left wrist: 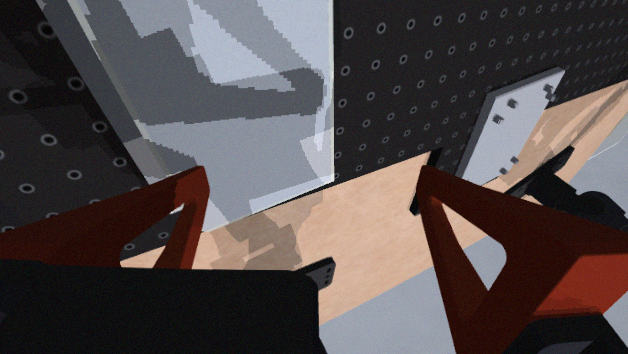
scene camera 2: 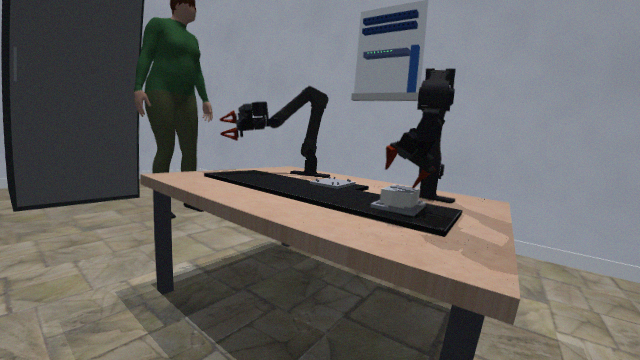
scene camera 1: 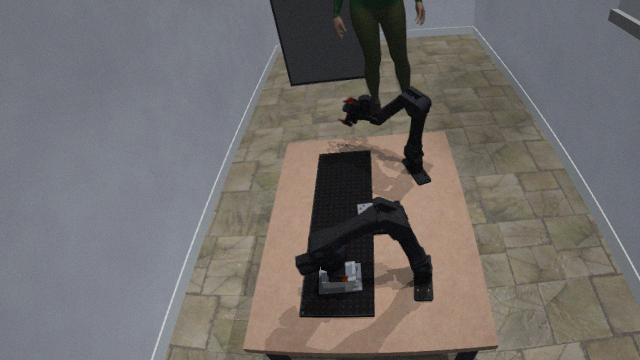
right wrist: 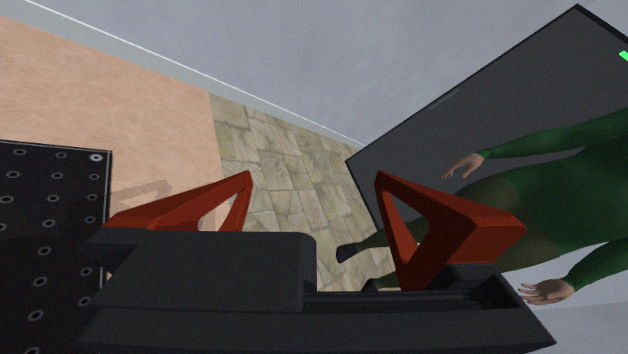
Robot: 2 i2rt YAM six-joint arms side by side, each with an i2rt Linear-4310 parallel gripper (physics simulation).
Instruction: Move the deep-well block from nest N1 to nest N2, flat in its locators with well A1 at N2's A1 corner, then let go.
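Frame: origin at the left arm's base, x down, y ahead, z right, level; centimetres.
Seen in the pictures: left gripper, between the fingertips: (left wrist: 312,177) (scene camera 2: 399,178) (scene camera 1: 343,264); right gripper, between the fingertips: (scene camera 2: 220,126) (scene camera 1: 340,110) (right wrist: 313,177); left arm's base, origin of its link: (scene camera 2: 427,197) (scene camera 1: 422,277); right arm's base, origin of its link: (left wrist: 533,177) (scene camera 2: 310,175) (scene camera 1: 416,170).
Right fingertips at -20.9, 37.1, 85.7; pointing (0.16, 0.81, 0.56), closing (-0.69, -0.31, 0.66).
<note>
Offsets run from my right fingertips to a thing's top centre, as dx, dy, dz. "*": to the spot under its first point. Level surfaces: height alone.
The pale deep-well block {+14.3, -5.4, -87.1} (scene camera 1: 351,269) (scene camera 2: 399,196) (left wrist: 240,150) sits on a grey nest plate, N1 {* +18.9, +3.1, -84.4} (scene camera 2: 378,206), near the lower end of the black board. Its well A1 cannot be made out. The other nest, N2 {+17.4, -18.3, -54.0} (scene camera 1: 363,207) (scene camera 2: 327,184) (left wrist: 505,132), is a light plate with small upright pegs and carries no block. My left gripper (scene camera 2: 401,177) (left wrist: 312,177) is open and tilted just above the block, with nothing held; its arm hides part of the block in scene camera 1. My right gripper (scene camera 1: 343,111) (scene camera 2: 221,126) (right wrist: 313,177) is open and empty, raised far from both nests.
The black perforated board {dx +19.6} (scene camera 1: 342,180) (scene camera 2: 250,178) (right wrist: 30,260) lies along the wooden table {dx +20.9} (scene camera 1: 280,225) (scene camera 2: 300,225). My left arm crosses over the board beside N2 in scene camera 1. A person in green (scene camera 1: 380,30) (scene camera 2: 172,60) stands beyond the table end, near a dark cabinet (scene camera 2: 75,100).
</note>
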